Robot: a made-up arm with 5 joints.
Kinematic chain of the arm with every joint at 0, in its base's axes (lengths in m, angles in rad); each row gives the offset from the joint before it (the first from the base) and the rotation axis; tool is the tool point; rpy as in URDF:
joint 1: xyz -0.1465 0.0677 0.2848 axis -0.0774 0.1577 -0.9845
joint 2: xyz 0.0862 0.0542 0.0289 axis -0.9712 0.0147 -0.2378
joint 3: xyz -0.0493 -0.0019 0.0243 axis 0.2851 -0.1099 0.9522
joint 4: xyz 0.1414 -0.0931 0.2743 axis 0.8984 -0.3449 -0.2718
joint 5: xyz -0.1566 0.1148 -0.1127 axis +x
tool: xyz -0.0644 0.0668 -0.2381 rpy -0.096 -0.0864 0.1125
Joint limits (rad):
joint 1: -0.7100..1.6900
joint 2: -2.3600..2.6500
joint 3: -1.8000..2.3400
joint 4: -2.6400..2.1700
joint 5: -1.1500..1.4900
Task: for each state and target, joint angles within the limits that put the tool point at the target. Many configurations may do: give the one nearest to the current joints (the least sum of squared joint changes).
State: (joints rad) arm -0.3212 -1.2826 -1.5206 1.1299 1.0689
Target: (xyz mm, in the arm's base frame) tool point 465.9 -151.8 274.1
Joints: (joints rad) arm 0.0163 -1.9900 -1.8000 1.4697 0.8757
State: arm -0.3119 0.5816 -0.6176 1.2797 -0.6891
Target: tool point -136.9 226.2 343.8
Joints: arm -0.4958 -0.1157 -0.3553 0.8589 -1.1500
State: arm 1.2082 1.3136 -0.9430 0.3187 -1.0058
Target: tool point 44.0 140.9 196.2
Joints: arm 1.6900 1.3187 -1.5345 -0.0046 -1.1500
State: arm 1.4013 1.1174 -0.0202 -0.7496 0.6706
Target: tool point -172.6 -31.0 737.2
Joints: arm 1.2953 0.9462 0.7159 -1.4550 0.1418
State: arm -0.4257 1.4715 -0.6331 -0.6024 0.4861
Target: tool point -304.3 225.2 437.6
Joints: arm 0.2030 1.5724 -0.0846 -0.8061 0.1242
